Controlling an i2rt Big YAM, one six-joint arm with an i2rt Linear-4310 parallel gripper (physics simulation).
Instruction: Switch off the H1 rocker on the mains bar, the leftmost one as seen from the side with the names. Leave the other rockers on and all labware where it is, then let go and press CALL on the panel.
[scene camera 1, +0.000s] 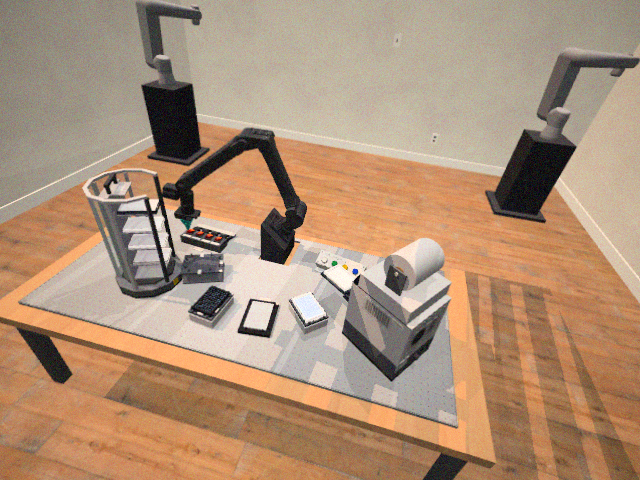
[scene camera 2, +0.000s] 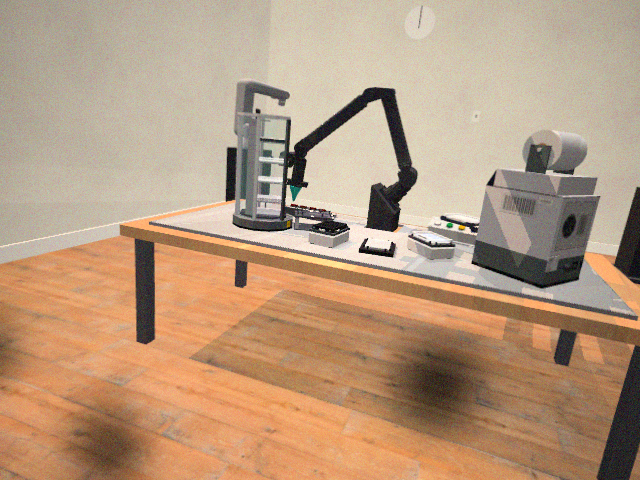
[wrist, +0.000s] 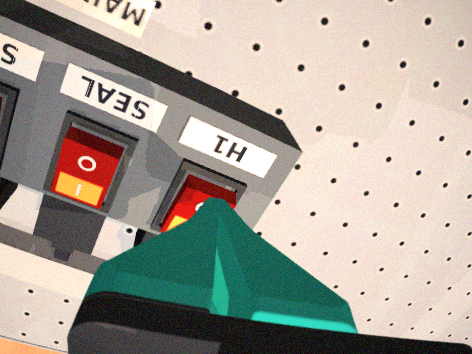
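Seen in the pictures: gripper, fingertip midpoint: (scene camera 1: 188, 229) (scene camera 2: 293, 201) (wrist: 213, 212); arm's base, origin of the base link: (scene camera 1: 280, 229) (scene camera 2: 388, 198).
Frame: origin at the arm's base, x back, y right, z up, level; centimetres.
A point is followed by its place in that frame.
The grey mains bar (scene camera 1: 204, 244) @[y 34.1, x -9.9, z -10.5 cm] (wrist: 172, 120) @[y 41.3, x -8.1, z -9.2 cm] lies at the back left of the table, its names upside down in the wrist view. The red H1 rocker (wrist: 192, 197) @[y 43.0, x -5.6, z -8.0 cm] is at the bar's right end there, with part of its yellow "I" half showing. The SEAL rocker (wrist: 87, 162) @[y 38.7, x -5.8, z -8.0 cm] beside it shows its O and its I. My gripper (scene camera 1: 187, 224) @[y 43.7, x -6.1, z -6.5 cm] (scene camera 2: 295, 194) @[y 43.7, x -6.1, z -6.5 cm] (wrist: 213, 212) @[y 43.7, x -6.1, z -6.5 cm] is shut and empty, its teal tips pointing down just above the bar. They hide the lower right of H1; contact cannot be told. The panel (scene camera 1: 330, 256) @[y -25.8, x -5.5, z -5.6 cm] (scene camera 2: 462, 235) @[y -34.0, x -11.4, z -9.6 cm] has coloured buttons; its CALL name is unreadable.
A tall plate tower (scene camera 1: 133, 289) @[y 44.5, x -45.6, z -8.9 cm] (scene camera 2: 258, 223) @[y 42.0, x -45.3, z -10.2 cm] stands close left of the arm's wrist. A dark grey fixture (scene camera 1: 204, 270) @[y 23.5, x -29.4, z -7.2 cm] sits before the bar. Several plates, including a black one (scene camera 1: 211, 301) @[y 12.8, x -44.5, z -7.0 cm], lie in front. A plate (scene camera 1: 339, 277) @[y -32.4, x -24.2, z 0.1 cm] is beside the panel, near the large instrument (scene camera 1: 377, 315) @[y -47.6, x -47.9, z 9.2 cm] (scene camera 2: 522, 232) @[y -49.8, x -49.5, z 1.8 cm].
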